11 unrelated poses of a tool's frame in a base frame.
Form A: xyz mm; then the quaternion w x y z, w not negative.
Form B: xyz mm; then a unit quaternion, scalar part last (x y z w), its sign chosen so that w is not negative. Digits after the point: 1 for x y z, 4 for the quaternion.
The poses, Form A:
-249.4, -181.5, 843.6, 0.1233, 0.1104, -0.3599, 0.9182
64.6, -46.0, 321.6, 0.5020, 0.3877, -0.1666, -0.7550
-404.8, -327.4, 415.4, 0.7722, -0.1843, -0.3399, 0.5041
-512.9, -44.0, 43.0, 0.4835, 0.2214, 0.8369, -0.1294
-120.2, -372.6, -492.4, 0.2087, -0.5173, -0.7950, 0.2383
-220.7, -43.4, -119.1, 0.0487, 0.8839, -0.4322, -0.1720
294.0, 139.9, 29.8, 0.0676, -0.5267, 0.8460, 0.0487
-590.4, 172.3, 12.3, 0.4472, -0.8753, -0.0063, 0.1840
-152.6, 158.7, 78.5, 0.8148, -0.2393, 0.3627, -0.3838
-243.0, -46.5, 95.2, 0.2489, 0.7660, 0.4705, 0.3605
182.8, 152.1, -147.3, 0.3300, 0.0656, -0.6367, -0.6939
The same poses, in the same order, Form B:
-249.4, -181.5, 843.6, 0.1104, -0.3599, 0.9182, 0.1233
64.6, -46.0, 321.6, 0.3877, -0.1666, -0.7550, 0.5020
-404.8, -327.4, 415.4, -0.1843, -0.3399, 0.5041, 0.7722
-512.9, -44.0, 43.0, 0.2214, 0.8369, -0.1294, 0.4835
-120.2, -372.6, -492.4, -0.5173, -0.7950, 0.2383, 0.2087
-220.7, -43.4, -119.1, 0.8839, -0.4322, -0.1720, 0.0487
294.0, 139.9, 29.8, -0.5267, 0.8460, 0.0487, 0.0676
-590.4, 172.3, 12.3, -0.8753, -0.0063, 0.1840, 0.4472
-152.6, 158.7, 78.5, -0.2393, 0.3627, -0.3838, 0.8148
-243.0, -46.5, 95.2, 0.7660, 0.4705, 0.3605, 0.2489
182.8, 152.1, -147.3, 0.0656, -0.6367, -0.6939, 0.3300

